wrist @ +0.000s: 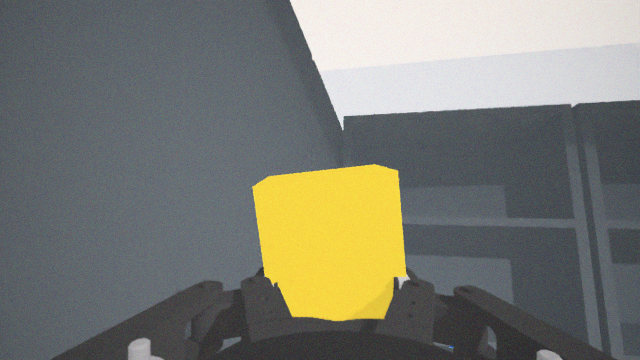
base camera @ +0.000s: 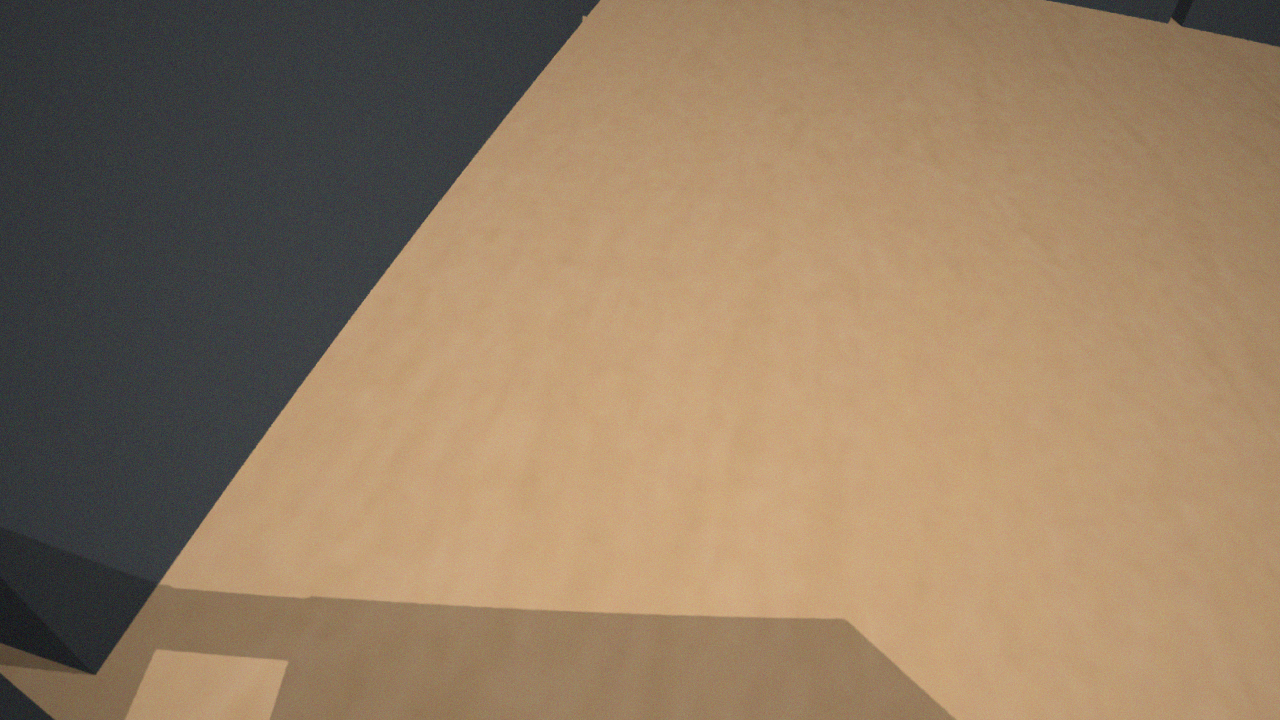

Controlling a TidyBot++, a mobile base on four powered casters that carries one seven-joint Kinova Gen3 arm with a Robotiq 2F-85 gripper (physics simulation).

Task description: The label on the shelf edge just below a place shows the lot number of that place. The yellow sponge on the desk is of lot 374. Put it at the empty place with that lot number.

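Frame: origin at the arm's base, x ahead, y left, z up, level; centimetres.
Seen in the pictures: gripper, fingertip midpoint: (wrist: 335,274).
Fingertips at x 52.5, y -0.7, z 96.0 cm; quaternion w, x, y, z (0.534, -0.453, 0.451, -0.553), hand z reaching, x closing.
A point is followed by its place in that frame.
The yellow sponge (wrist: 330,235) @[x 48.3, y -0.4, z 98.3 cm] fills the middle of the wrist view. My gripper (wrist: 335,274) @[x 52.5, y -0.7, z 96.0 cm] is shut on it, one finger on each side of its lower part. Behind it at the right of the wrist view stands a dark grey shelf unit (wrist: 582,200) @[x 143.5, y -95.6, z 112.1 cm] with upright panels and a thin horizontal board. No shelf label and no lot number can be read in either view. The gripper and the sponge do not show in the base camera view.
A large dark grey panel (wrist: 150,150) @[x 60.4, y 16.2, z 105.2 cm] fills the left of the wrist view. In the base camera view a dark furniture side (base camera: 196,223) @[x 40.6, y 20.1, z -25.3 cm] stands at the left along the wooden floor (base camera: 760,313) @[x 53.7, y -11.0, z -39.7 cm], and dark furniture (base camera: 1235,16) @[x 141.4, y -106.7, z -36.2 cm] shows at the top right. Shadows lie across the bottom.
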